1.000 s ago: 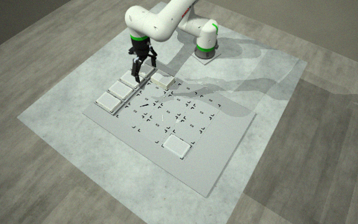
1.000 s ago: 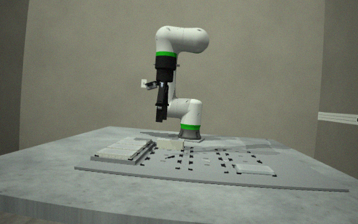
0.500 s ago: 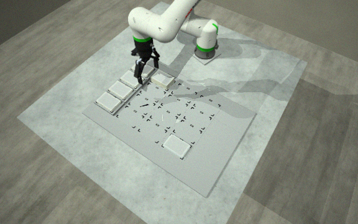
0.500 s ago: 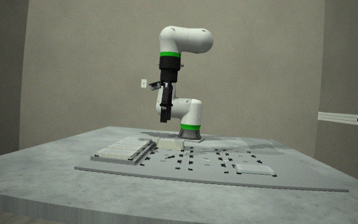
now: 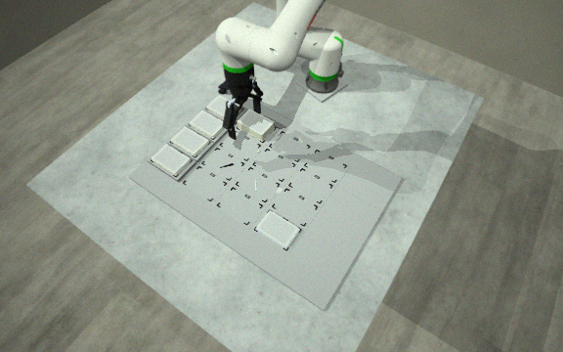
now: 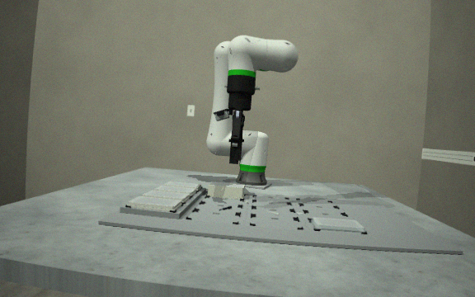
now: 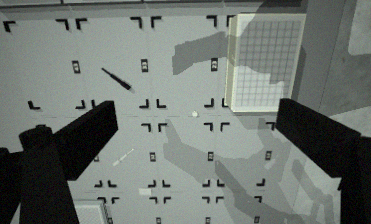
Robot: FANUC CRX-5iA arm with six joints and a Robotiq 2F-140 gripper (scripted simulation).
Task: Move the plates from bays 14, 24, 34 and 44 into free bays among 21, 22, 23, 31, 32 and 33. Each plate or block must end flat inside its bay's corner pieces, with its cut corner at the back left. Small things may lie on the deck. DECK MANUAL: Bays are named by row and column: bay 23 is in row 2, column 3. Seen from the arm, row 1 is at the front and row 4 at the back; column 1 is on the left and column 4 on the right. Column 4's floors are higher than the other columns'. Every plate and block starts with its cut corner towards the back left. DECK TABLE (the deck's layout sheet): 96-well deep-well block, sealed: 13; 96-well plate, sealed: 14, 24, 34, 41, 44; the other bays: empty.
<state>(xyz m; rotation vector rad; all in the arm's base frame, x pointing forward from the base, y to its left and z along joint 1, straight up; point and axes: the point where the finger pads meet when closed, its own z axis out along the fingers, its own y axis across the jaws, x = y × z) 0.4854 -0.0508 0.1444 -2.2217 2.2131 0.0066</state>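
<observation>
My gripper is now 140 mm above the white tip, 130 mm to the right of it and 120 mm short of it. From my hand the other things lie so: sealed deep-well block 120 mm below, 100 mm behind, 30 mm to the right; plate 300 mm to the left, 220 mm ahead, 140 mm below; thin black stick 140 mm below, 120 mm ahead, 10 mm to the right.
</observation>
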